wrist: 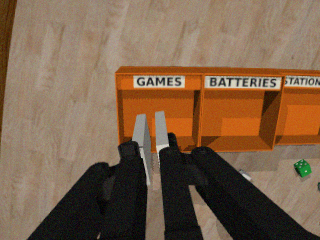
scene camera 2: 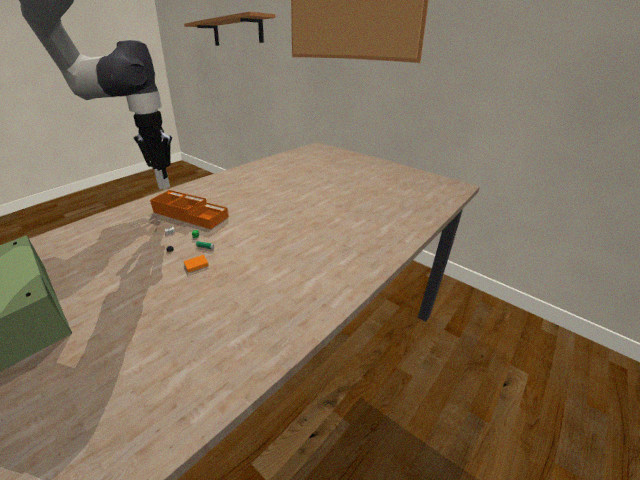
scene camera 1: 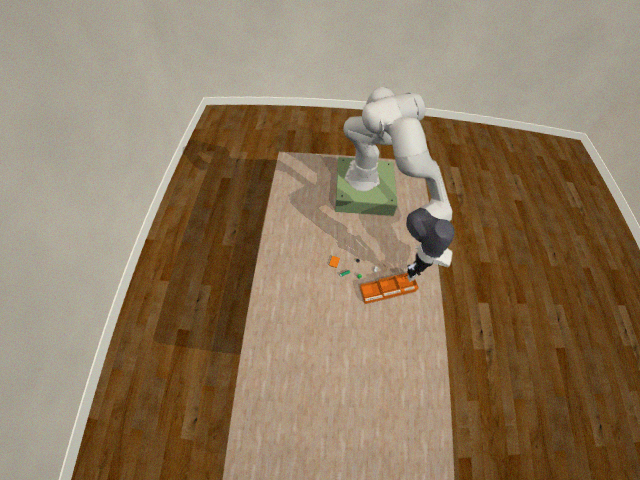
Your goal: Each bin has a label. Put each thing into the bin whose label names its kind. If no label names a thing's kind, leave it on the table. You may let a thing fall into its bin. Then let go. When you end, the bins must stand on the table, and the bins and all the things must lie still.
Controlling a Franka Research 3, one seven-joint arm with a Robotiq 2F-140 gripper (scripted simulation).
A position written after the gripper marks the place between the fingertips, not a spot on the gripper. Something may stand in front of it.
Note:
In view: the gripper [scene camera 2: 164, 187].
The gripper is seen too in the wrist view [wrist: 152, 127].

